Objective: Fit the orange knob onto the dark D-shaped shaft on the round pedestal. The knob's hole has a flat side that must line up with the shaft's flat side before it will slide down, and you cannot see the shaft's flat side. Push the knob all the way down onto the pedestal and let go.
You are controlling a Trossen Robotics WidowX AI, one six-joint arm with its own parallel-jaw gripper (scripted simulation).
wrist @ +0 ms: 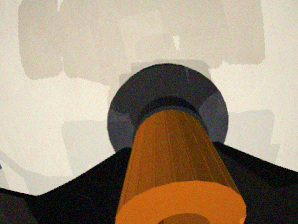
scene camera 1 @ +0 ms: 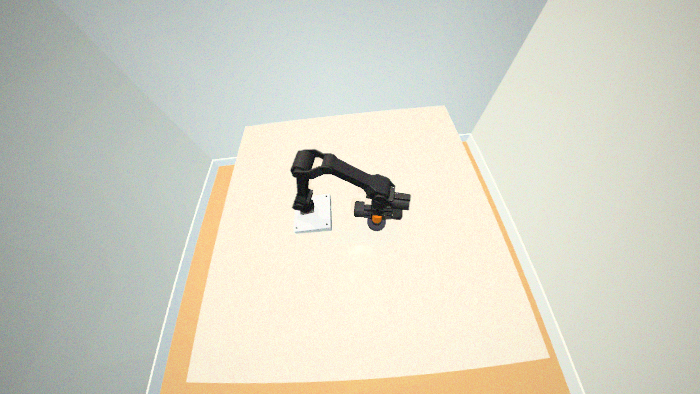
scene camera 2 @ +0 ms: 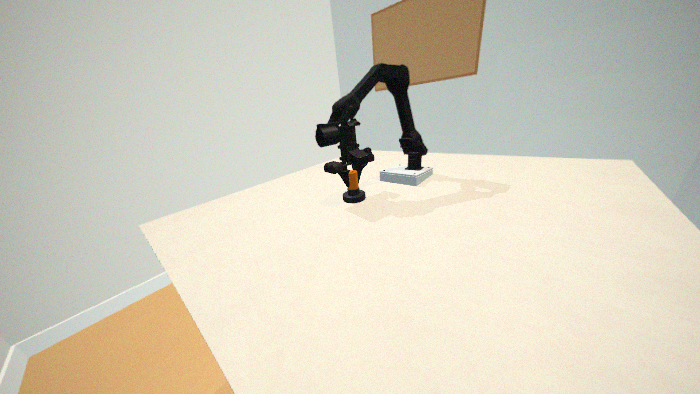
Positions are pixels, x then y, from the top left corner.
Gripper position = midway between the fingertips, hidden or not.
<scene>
The gripper (scene camera 2: 352, 185) holds an orange knob (wrist: 173, 165).
</scene>
